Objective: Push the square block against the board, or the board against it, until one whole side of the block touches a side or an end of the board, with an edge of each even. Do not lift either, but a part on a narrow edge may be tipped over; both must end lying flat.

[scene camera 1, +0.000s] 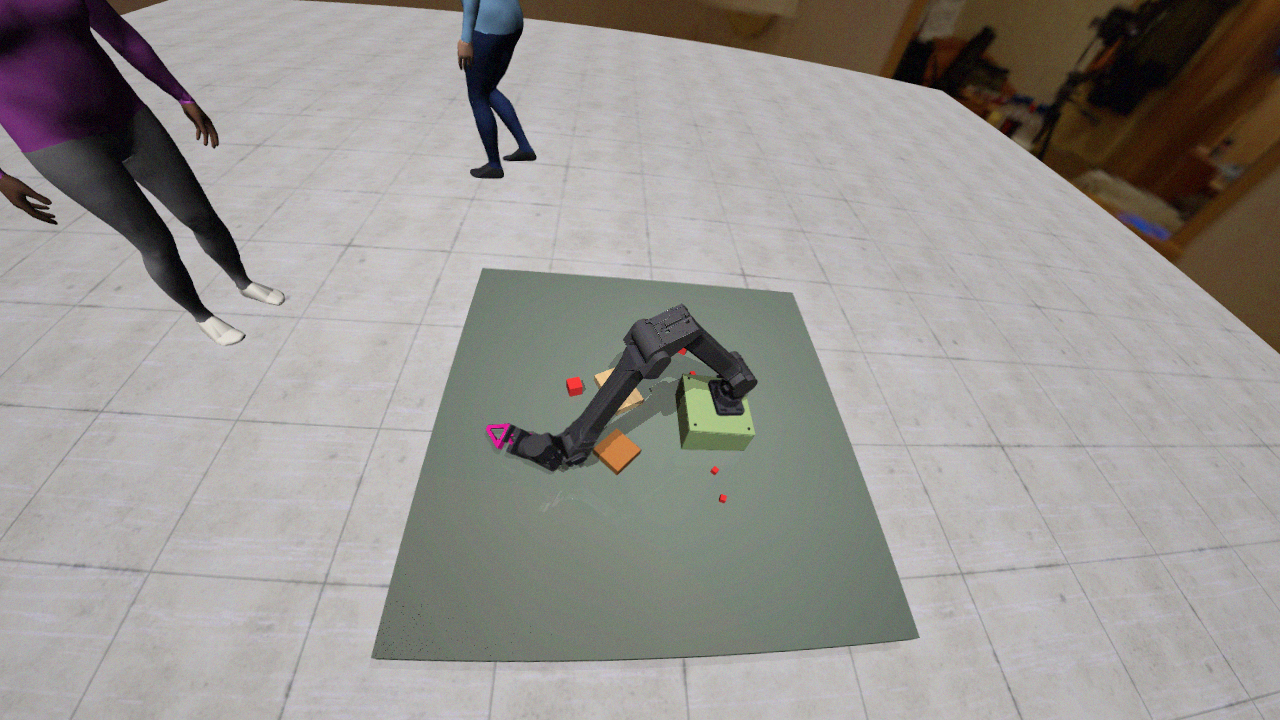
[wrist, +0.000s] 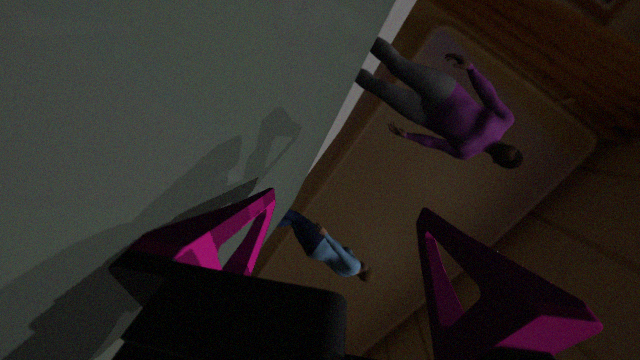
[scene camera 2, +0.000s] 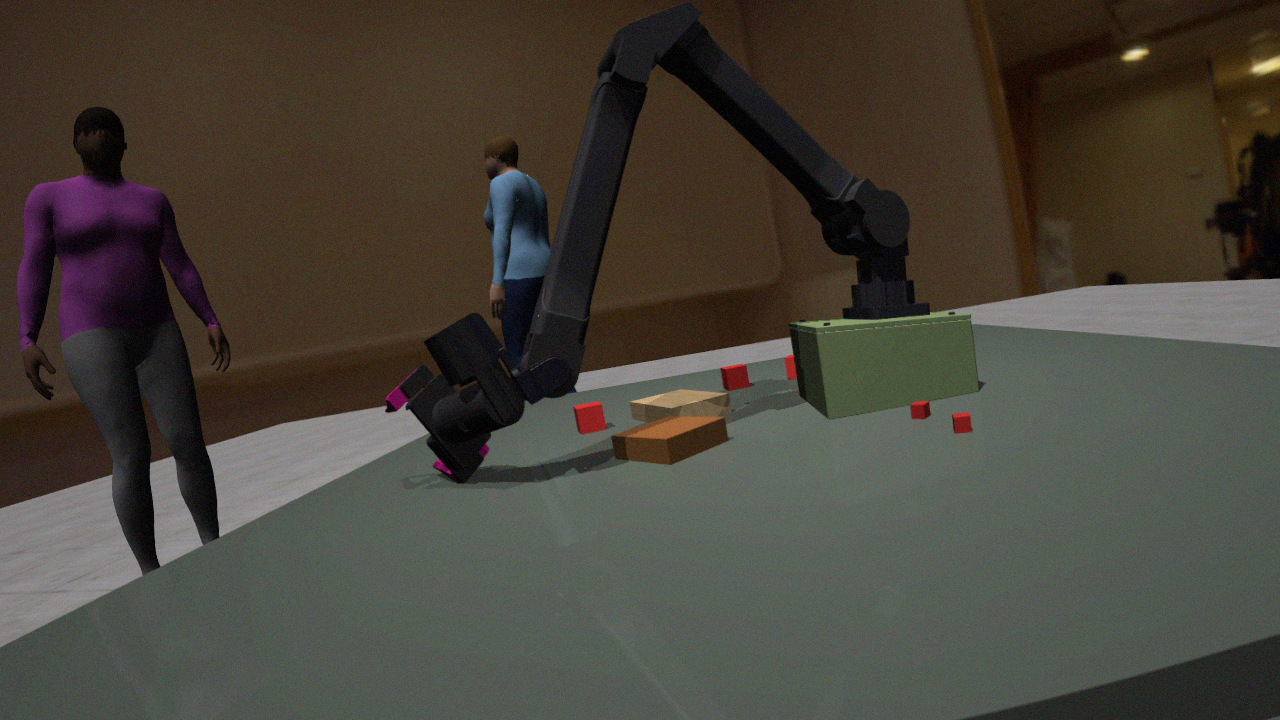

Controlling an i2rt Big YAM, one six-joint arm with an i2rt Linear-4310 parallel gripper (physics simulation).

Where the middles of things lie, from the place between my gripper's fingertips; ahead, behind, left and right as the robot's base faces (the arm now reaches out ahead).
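Labels:
Pale tan board (scene camera 2: 686,403): from my hand, 360 mm behind, 160 mm to the right, 50 mm below. Orange square block (scene camera 2: 669,440): my hand 330 mm past it, 60 mm to the right of it, 50 mm above it.

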